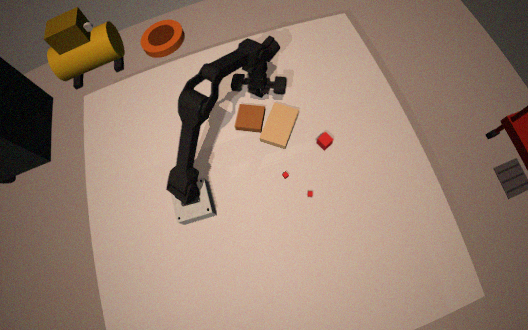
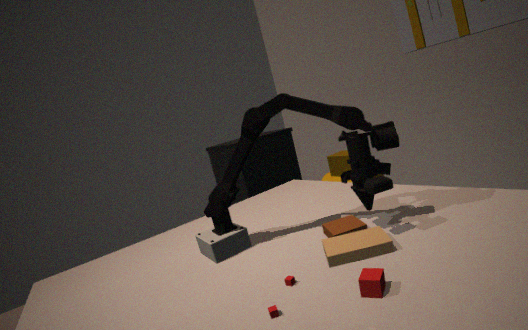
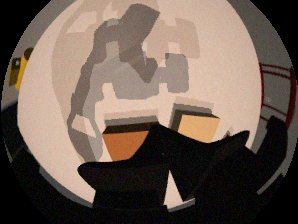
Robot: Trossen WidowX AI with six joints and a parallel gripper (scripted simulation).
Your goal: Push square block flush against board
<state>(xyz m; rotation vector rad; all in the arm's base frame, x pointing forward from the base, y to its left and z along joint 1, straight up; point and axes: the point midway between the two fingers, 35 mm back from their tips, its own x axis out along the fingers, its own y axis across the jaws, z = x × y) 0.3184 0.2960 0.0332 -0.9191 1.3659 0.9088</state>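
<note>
My gripper tip is 6 cm past the square block, 5 cm to the left of it and 5 cm above it. From my gripper tip the other things lie so: tan board (4 cm ahead, 11 cm to the right, 5 cm below); then red cube (18 cm ahead, 22 cm to the right, 4 cm below).
</note>
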